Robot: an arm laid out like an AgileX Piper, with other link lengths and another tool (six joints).
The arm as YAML. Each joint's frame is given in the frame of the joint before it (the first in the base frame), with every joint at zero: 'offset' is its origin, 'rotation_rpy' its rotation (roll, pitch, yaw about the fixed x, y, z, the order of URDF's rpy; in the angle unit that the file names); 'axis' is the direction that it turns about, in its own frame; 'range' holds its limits. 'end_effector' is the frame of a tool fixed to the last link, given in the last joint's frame.
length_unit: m
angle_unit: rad
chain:
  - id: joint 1
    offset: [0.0, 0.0, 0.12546]
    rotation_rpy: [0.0, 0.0, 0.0]
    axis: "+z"
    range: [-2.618, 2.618]
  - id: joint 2
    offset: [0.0, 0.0, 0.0]
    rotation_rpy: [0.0, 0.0, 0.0]
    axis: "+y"
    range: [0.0, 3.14]
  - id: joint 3
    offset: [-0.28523, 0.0, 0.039]
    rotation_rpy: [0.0, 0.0, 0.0]
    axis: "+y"
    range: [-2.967, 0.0]
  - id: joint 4
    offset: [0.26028, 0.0, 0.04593]
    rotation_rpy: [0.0, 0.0, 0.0]
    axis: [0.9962, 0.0, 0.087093]
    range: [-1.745, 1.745]
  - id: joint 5
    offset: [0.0, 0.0, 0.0]
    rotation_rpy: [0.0, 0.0, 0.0]
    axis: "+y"
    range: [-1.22, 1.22]
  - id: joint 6
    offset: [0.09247, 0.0, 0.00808]
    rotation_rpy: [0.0, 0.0, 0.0]
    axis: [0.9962, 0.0, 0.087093]
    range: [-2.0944, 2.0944]
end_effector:
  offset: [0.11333, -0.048, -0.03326]
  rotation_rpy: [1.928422, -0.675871, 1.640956]
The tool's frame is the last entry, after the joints.
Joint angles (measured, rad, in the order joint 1, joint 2, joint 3, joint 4, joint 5, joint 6), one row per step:
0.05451, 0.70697, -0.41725, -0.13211, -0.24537, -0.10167
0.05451, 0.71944, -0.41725, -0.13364, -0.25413, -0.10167
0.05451, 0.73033, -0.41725, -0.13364, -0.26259, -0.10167
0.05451, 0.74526, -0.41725, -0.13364, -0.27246, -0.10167
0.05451, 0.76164, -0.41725, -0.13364, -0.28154, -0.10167
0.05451, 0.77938, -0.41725, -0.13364, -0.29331, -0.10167
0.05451, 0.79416, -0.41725, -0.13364, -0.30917, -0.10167
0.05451, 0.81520, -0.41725, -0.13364, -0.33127, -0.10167
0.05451, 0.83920, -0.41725, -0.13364, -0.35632, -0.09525
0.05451, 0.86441, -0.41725, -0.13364, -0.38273, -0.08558
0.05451, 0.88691, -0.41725, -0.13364, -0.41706, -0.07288
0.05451, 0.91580, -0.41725, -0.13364, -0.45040, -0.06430
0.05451, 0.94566, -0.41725, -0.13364, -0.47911, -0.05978
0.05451, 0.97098, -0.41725, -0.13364, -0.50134, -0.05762
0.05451, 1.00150, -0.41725, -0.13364, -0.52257, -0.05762
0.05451, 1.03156, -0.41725, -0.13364, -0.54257, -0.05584
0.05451, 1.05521, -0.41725, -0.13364, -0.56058, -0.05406
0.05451, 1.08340, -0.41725, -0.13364, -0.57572, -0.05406
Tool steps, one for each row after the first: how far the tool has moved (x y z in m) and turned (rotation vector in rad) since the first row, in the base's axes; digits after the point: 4 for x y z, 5 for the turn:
0.0023, 0.0004, -0.0016, -0.00146, 0.00371, 0.00145
0.0042, 0.0007, -0.0030, -0.00135, 0.00623, 0.00255
0.0069, 0.0011, -0.0052, -0.00133, 0.01138, 0.00384
0.0097, 0.0016, -0.0080, -0.00142, 0.01877, 0.00501
0.0128, 0.0020, -0.0107, -0.00134, 0.02486, 0.00653
0.0155, 0.0026, -0.0118, -0.00073, 0.02395, 0.00857
0.0193, 0.0034, -0.0136, 0.00015, 0.02313, 0.01139
0.0237, 0.0046, -0.0160, 0.00760, 0.02296, 0.01476
0.0281, 0.0058, -0.0189, 0.01843, 0.02298, 0.01838
0.0324, 0.0074, -0.0196, 0.03319, 0.01282, 0.02323
0.0374, 0.0088, -0.0223, 0.04359, 0.00966, 0.02773
0.0424, 0.0100, -0.0262, 0.04959, 0.01167, 0.03136
0.0464, 0.0109, -0.0299, 0.05289, 0.01529, 0.03402
0.0510, 0.0117, -0.0356, 0.05383, 0.02488, 0.03628
0.0554, 0.0125, -0.0416, 0.05650, 0.03540, 0.03838
0.0588, 0.0133, -0.0460, 0.05926, 0.04149, 0.04033
0.0626, 0.0138, -0.0524, 0.05985, 0.05475, 0.04165

